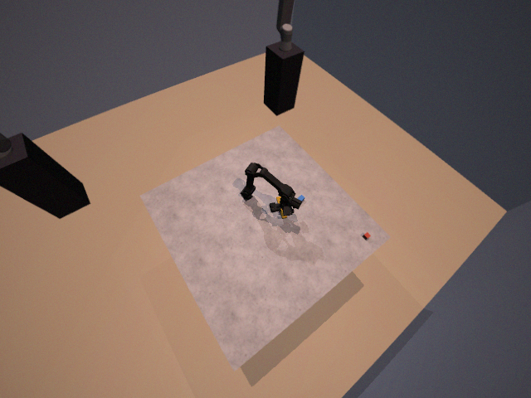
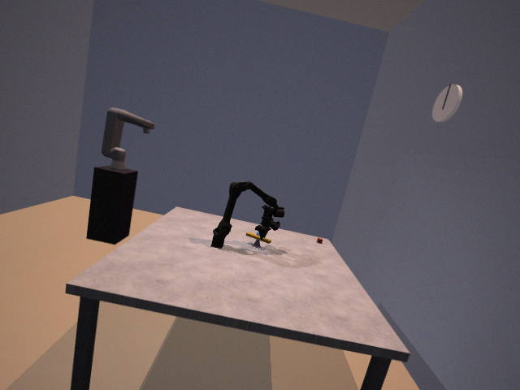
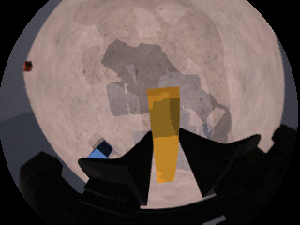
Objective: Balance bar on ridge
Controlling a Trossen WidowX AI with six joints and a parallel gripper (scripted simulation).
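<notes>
Now: gripper tip 30 mm past the yellow bar and 10 mm to the right of it. Also, from my gripper tip: blue piece 180 mm to the left, 40 mm below, 10 mm behind; then small red cube 470 mm ahead, 380 mm to the left, 40 mm below.
</notes>
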